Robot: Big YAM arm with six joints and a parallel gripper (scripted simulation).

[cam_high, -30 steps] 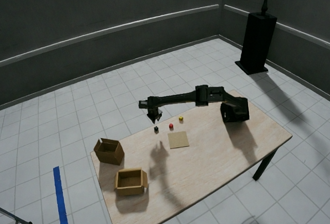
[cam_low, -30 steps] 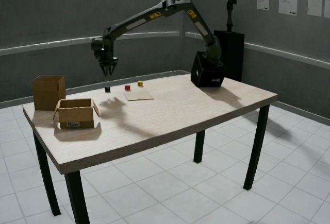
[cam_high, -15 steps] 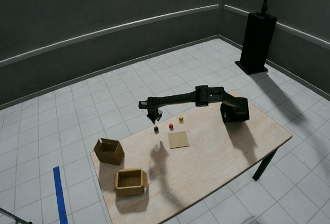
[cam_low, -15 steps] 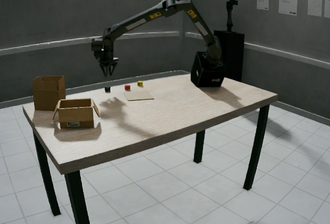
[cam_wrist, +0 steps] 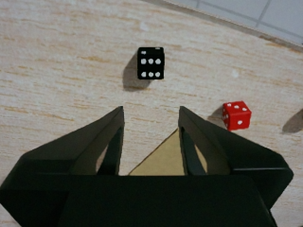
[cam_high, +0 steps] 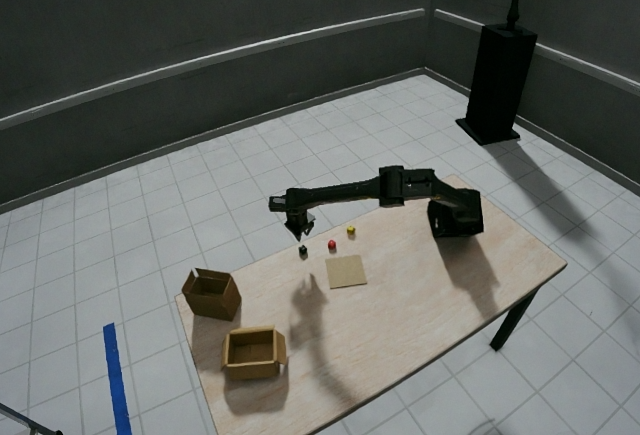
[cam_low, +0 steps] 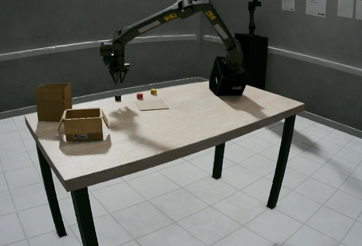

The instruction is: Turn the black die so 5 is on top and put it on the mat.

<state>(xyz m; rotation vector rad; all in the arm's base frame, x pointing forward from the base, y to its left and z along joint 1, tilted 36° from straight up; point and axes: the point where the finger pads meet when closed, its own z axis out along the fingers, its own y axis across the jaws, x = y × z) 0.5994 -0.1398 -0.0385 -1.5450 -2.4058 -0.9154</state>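
Right now the black die is 10 mm to the right of my hand and 80 mm below it. The rest, counted from my hand: yellow die (210 mm behind, 50 mm to the right, 80 mm below); red die (120 mm behind, 80 mm below); tan mat (130 mm behind, 140 mm to the left, 90 mm below).
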